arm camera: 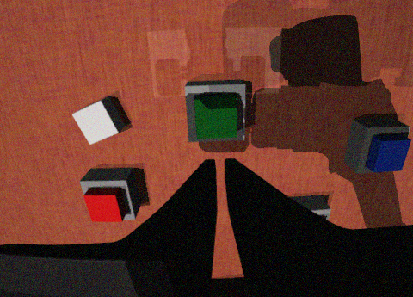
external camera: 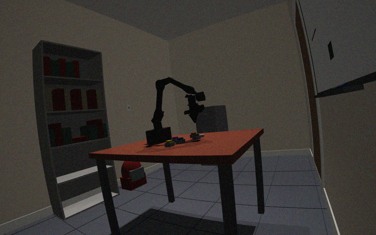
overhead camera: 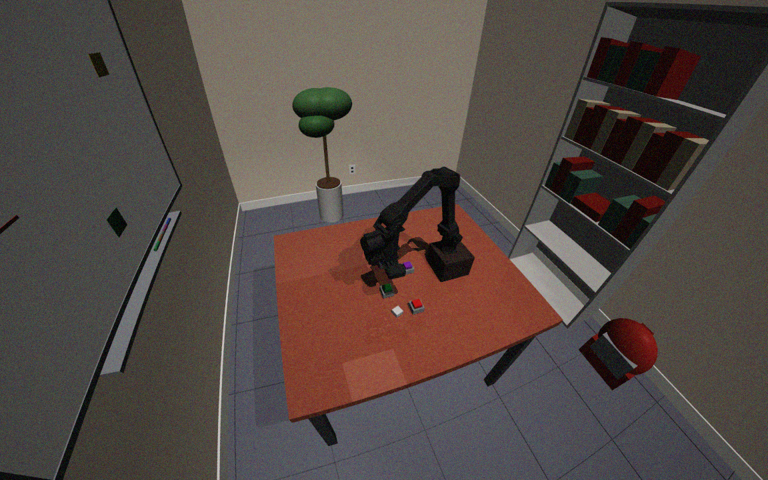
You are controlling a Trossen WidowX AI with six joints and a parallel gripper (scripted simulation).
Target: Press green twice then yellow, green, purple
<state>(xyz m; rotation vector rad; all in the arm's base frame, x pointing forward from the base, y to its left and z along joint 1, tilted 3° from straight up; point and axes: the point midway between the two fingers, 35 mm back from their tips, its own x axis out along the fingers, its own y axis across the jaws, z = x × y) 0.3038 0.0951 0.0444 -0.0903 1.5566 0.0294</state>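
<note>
My gripper tip is 130 mm past the purple button, 110 mm to the left of it and 90 mm above it. Round my gripper tip: white block: 20 mm behind, 100 mm to the left, 110 mm below; red button: 100 mm behind, 100 mm to the left, 90 mm below; green button: 90 mm below.
</note>
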